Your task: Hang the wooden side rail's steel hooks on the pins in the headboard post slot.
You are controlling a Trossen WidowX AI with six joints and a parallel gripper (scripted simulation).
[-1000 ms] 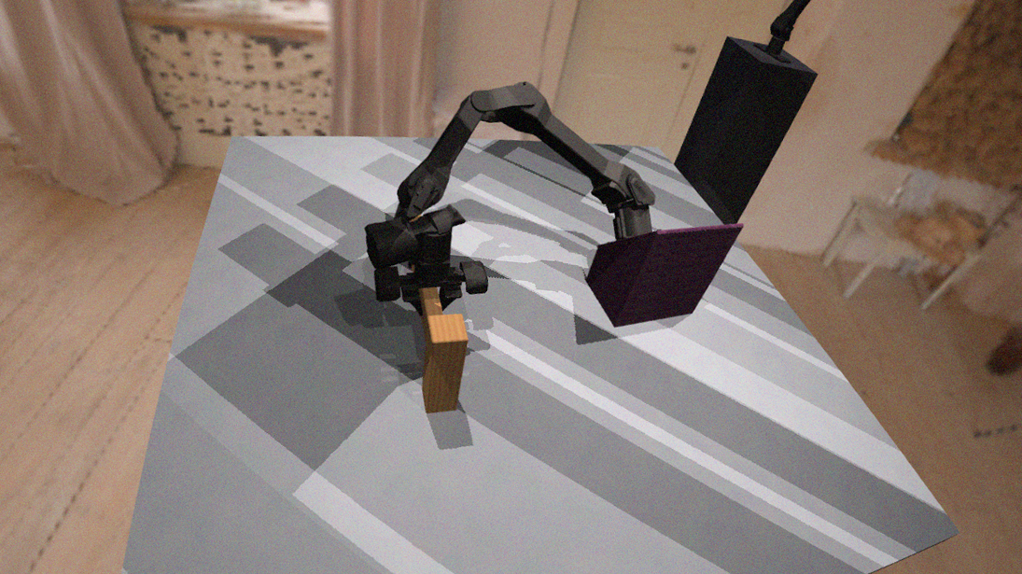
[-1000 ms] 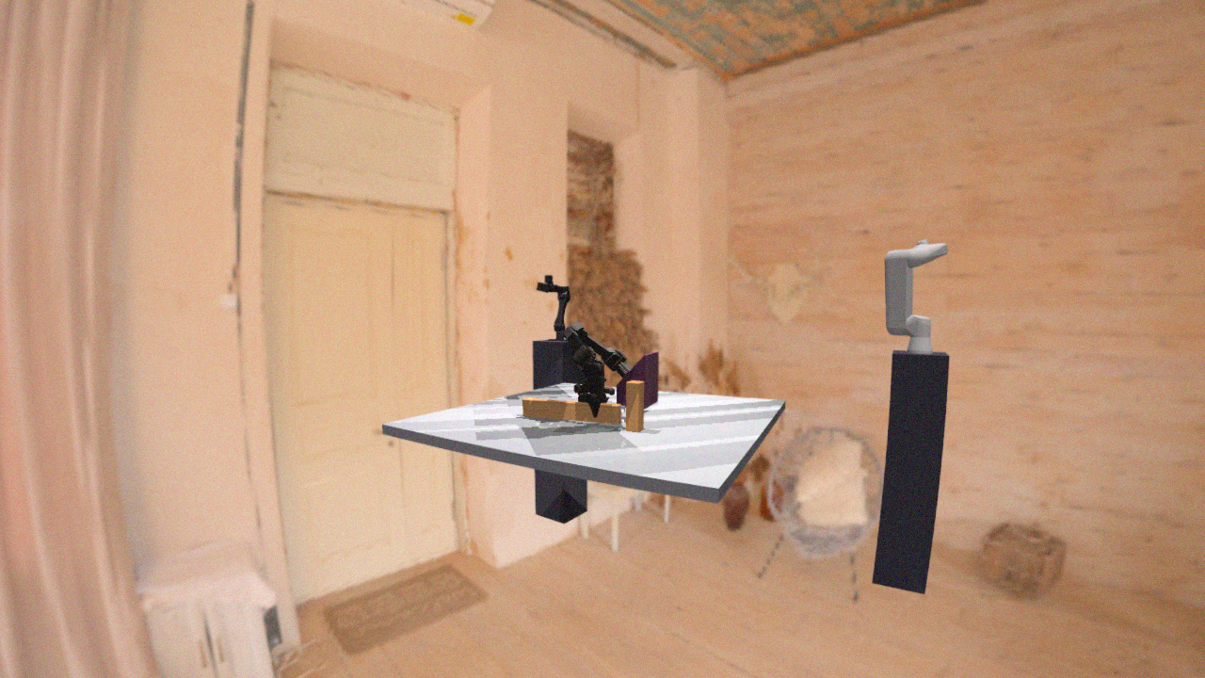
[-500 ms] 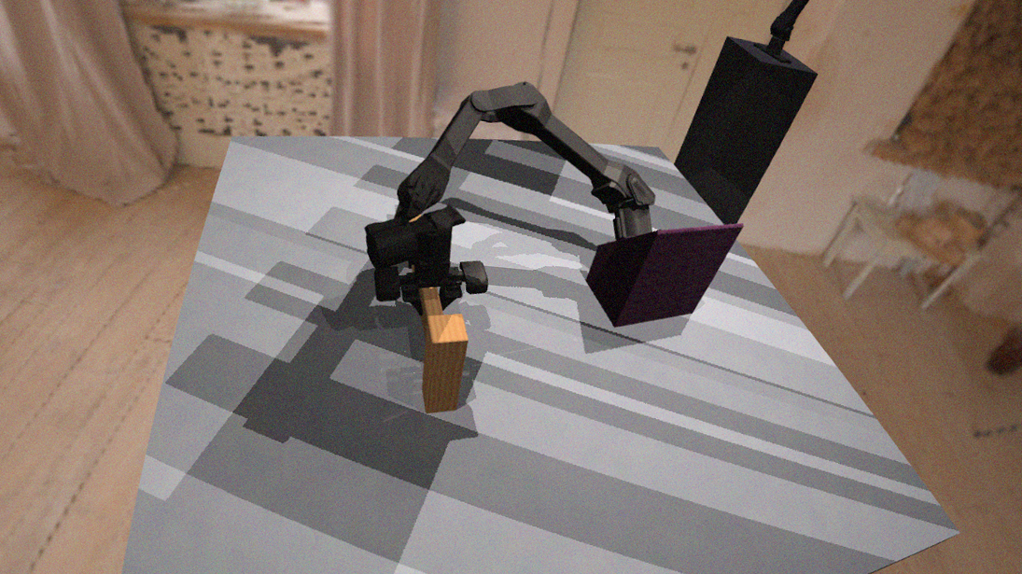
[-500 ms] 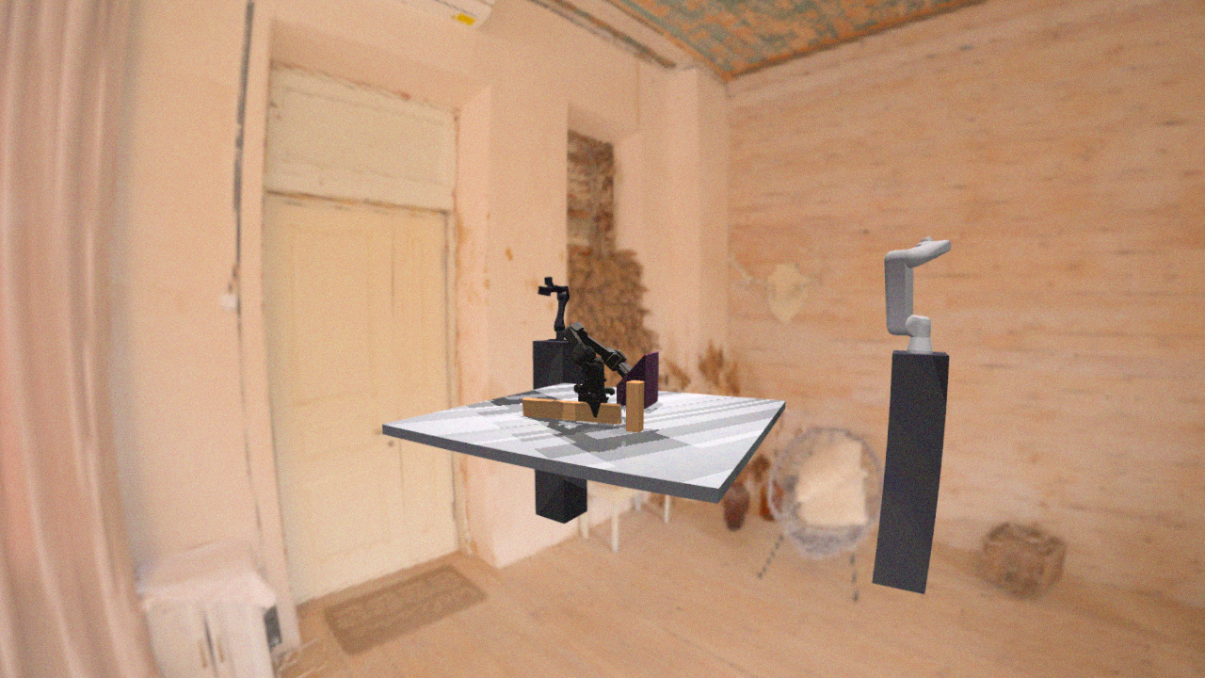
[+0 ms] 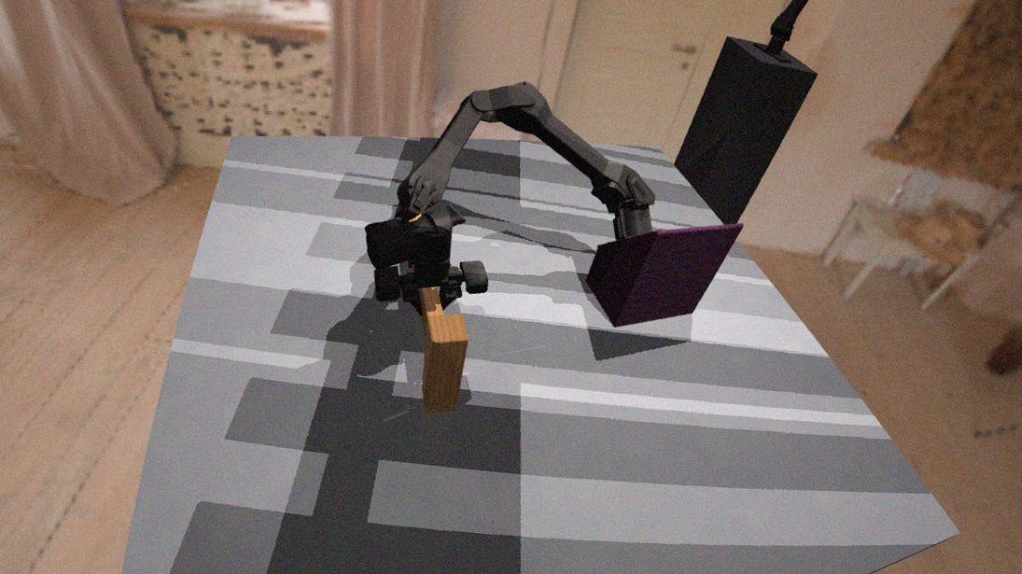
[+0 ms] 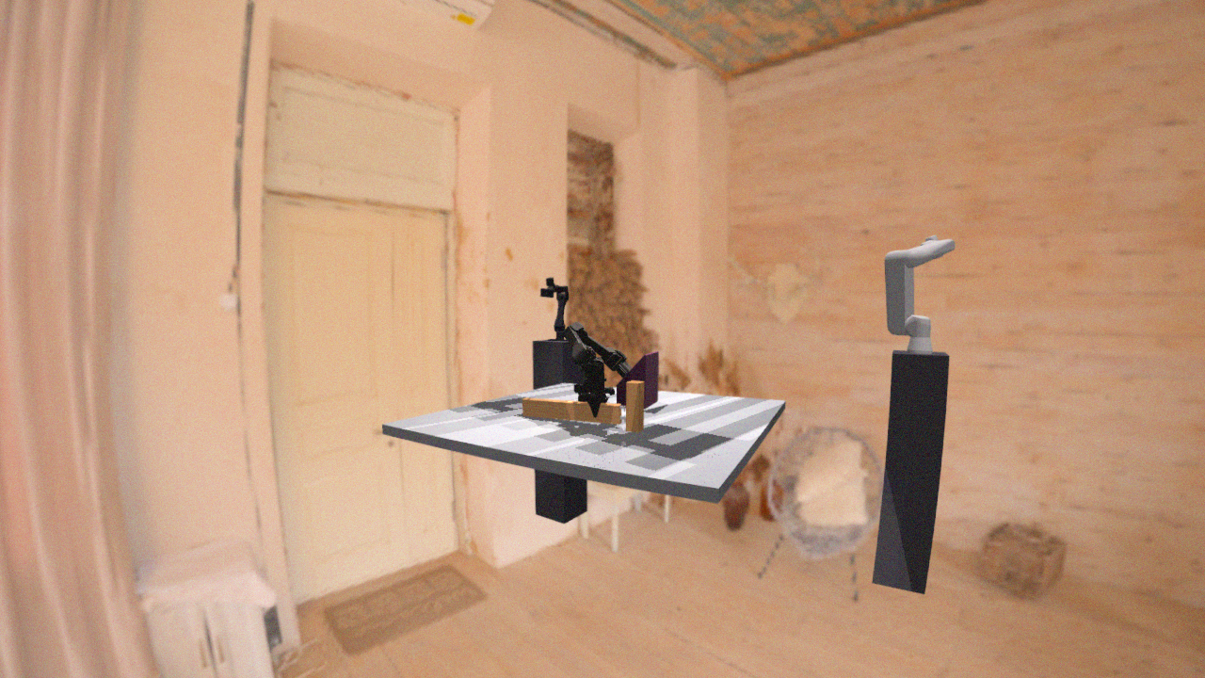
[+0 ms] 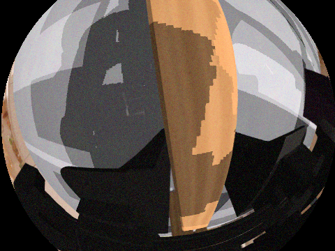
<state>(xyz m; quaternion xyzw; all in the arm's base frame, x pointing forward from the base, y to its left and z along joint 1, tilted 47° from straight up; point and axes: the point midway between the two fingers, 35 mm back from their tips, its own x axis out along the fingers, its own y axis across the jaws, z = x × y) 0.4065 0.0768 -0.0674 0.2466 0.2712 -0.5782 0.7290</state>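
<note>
The wooden headboard post is 160 mm to the left of my gripper tip, 50 mm above it and 10 mm behind it.
</note>
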